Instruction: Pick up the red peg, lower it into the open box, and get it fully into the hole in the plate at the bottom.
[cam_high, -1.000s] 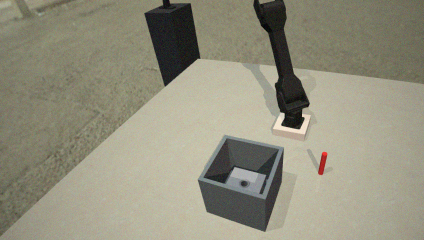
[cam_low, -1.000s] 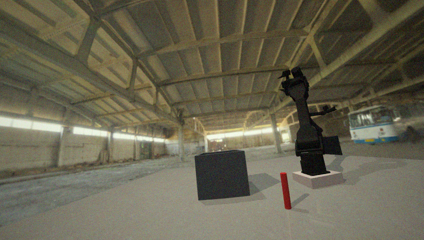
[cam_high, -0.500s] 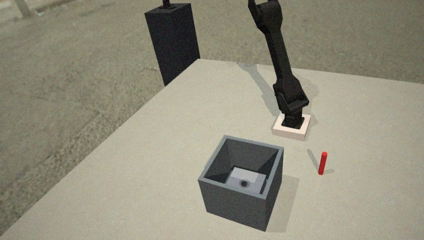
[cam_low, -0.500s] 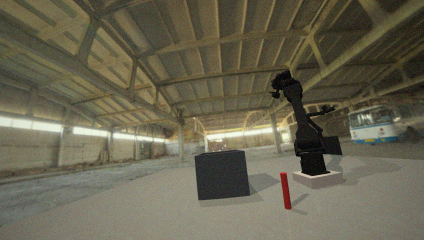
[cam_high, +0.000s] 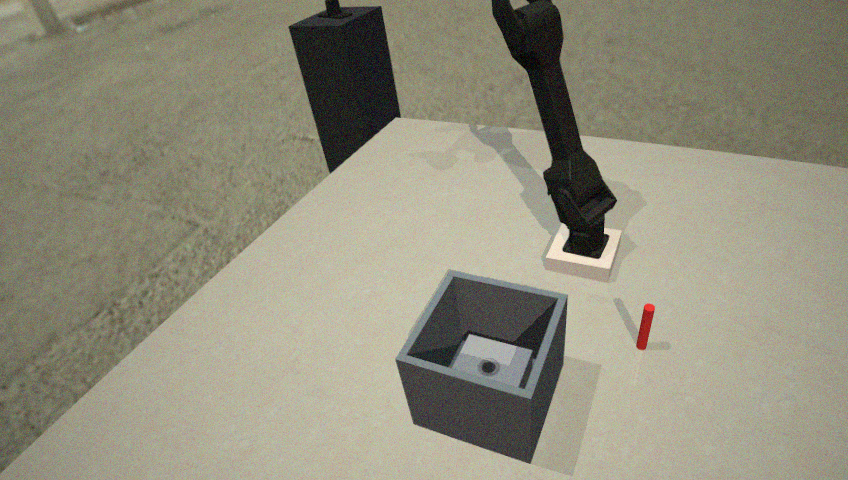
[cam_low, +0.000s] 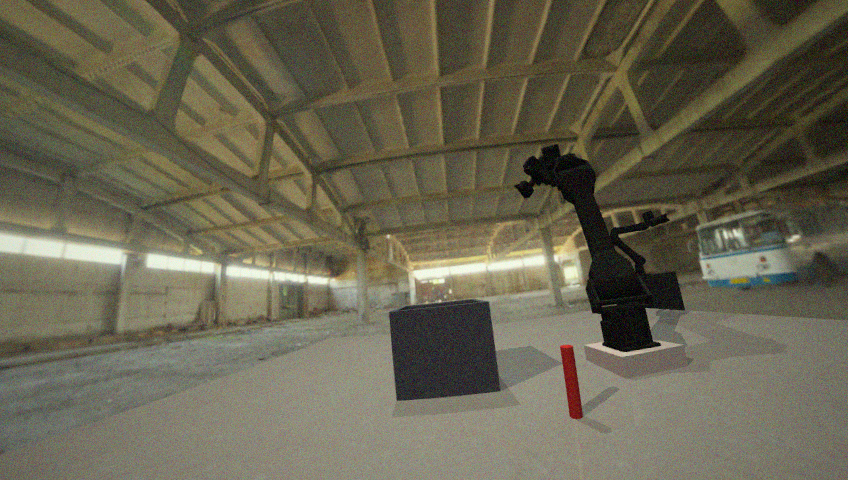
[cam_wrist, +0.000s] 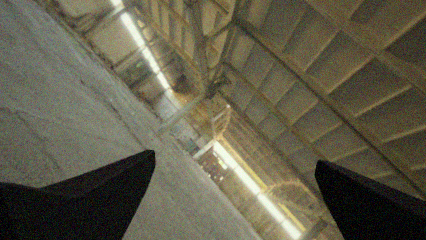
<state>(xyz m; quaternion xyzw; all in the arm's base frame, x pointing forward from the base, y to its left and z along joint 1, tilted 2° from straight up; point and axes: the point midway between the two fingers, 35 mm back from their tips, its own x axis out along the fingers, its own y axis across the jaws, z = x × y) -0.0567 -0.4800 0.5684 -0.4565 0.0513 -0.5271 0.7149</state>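
Now: the red peg 66 cm to the left of my gripper tip, 55 cm below it and 20 cm ahead of it. Also, from my gripper tip: pale plate (55 cm below, 50 cm to the left, 36 cm ahead).
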